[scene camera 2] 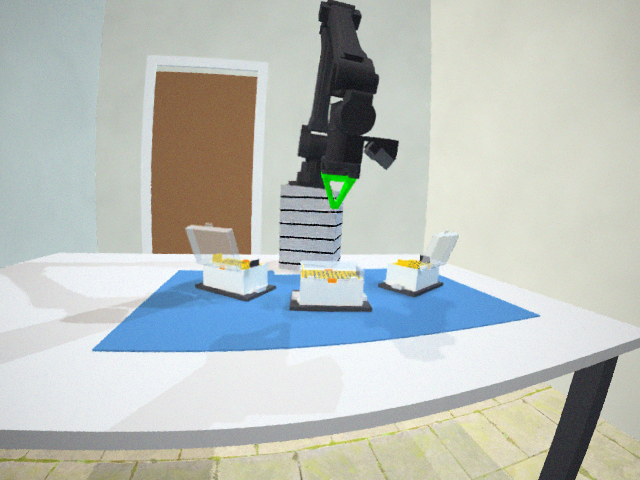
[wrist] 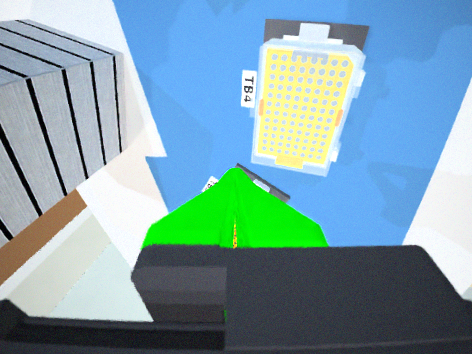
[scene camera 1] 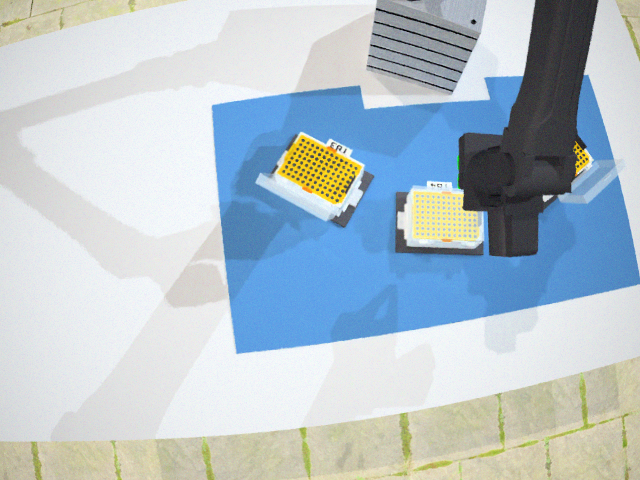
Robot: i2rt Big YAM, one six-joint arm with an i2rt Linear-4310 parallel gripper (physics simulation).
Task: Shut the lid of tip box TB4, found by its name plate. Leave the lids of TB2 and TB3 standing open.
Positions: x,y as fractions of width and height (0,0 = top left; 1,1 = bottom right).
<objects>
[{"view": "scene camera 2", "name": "my gripper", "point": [0.52,0.43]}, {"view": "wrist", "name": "my gripper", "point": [0.50,0.50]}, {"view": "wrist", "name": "blue mat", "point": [0.40,0.19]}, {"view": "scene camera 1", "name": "my gripper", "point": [0.73,0.36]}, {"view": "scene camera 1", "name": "blue mat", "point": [0.46,0.58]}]
</objects>
